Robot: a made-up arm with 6 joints.
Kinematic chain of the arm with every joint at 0, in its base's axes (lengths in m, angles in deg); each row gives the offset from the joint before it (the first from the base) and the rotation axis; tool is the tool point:
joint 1: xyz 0 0 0.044 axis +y
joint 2: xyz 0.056 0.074 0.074 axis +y
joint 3: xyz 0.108 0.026 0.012 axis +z
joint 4: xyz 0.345 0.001 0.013 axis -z
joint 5: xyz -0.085 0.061 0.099 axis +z
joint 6: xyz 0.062 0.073 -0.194 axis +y
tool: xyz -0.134 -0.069 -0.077
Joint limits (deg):
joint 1: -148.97..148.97
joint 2: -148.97..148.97
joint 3: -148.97..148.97
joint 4: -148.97..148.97
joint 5: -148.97..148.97
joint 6: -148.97..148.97
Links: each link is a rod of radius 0.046 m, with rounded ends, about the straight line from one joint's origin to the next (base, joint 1, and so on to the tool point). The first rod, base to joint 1, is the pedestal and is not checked.
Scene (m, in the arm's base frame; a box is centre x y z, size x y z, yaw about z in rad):
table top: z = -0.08
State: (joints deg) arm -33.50 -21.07 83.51 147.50 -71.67 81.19
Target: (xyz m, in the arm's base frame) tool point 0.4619 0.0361 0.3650
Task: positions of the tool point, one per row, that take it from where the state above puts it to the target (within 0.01 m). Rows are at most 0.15 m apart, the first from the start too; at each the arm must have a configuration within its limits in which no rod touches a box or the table.
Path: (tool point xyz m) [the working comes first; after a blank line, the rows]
Joints at the target: -28.78 11.37 -10.72 148.97 -51.85 118.43
Straight joint move there: clear.

1: 0.1498 0.5301 0.3930
2: 0.2294 0.4725 0.4421
3: 0.3064 0.3985 0.4669
4: 0.3736 0.3127 0.4679
5: 0.4246 0.2201 0.4481
6: 0.4550 0.1261 0.4117
7: 0.4619 0.0361 0.3650

